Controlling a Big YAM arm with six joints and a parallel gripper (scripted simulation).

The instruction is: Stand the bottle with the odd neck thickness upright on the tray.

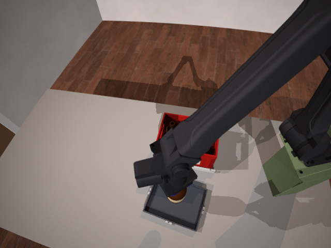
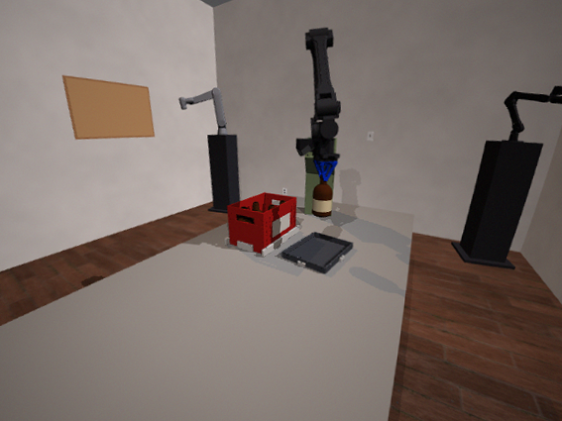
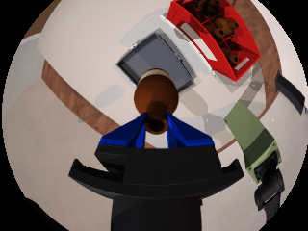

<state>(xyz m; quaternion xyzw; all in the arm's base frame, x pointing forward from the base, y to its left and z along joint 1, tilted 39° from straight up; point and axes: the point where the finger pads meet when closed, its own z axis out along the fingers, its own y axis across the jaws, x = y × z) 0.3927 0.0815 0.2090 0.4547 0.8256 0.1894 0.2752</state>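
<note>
My gripper is now 6 cm above the brown bottle. Also, from my hand: dark grey tray: 29 cm below; then crate: 5 cm behind, 27 cm to the right, 22 cm below.
</note>
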